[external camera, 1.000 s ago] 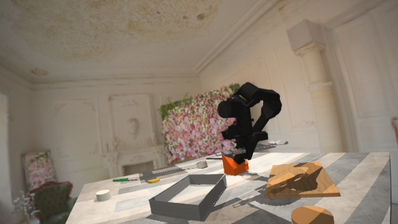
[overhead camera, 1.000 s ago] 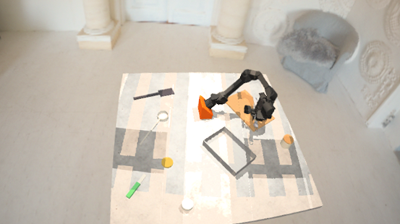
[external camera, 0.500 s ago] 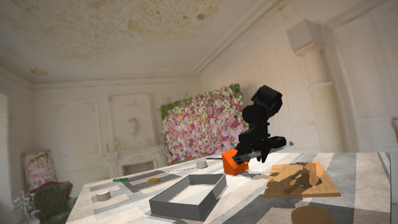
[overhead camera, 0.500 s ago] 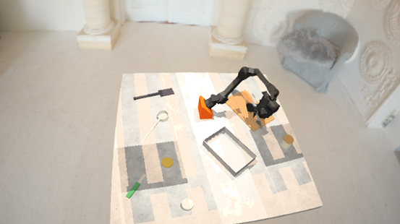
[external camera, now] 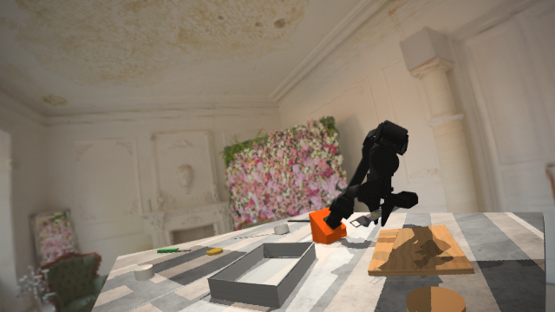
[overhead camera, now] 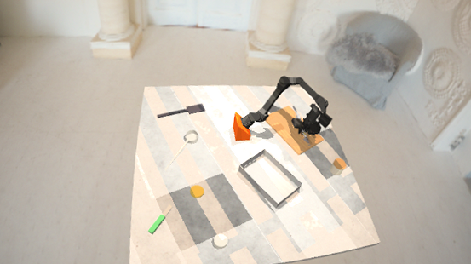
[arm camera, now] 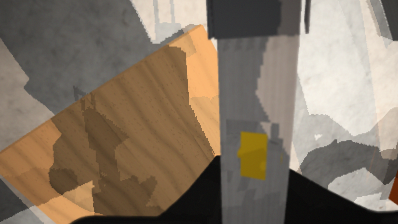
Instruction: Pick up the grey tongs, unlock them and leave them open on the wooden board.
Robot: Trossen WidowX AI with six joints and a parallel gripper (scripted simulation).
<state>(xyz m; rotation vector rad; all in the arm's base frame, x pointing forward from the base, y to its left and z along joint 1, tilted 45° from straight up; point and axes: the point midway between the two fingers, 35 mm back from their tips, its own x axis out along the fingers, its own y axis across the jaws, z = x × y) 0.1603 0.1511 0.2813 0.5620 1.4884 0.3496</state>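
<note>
Now: gripper tip 13 cm past the wooden board, 4 cm to the right of it and 10 cm above it. From my gripper tip the other things lie so: yellow lock piece (3 cm ahead, 1 cm to the left, 4 cm above); grey roasting tin (21 cm ahead, 25 cm to the right, 8 cm below); yellow disc (22 cm ahead, 65 cm to the right, 10 cm below).
</note>
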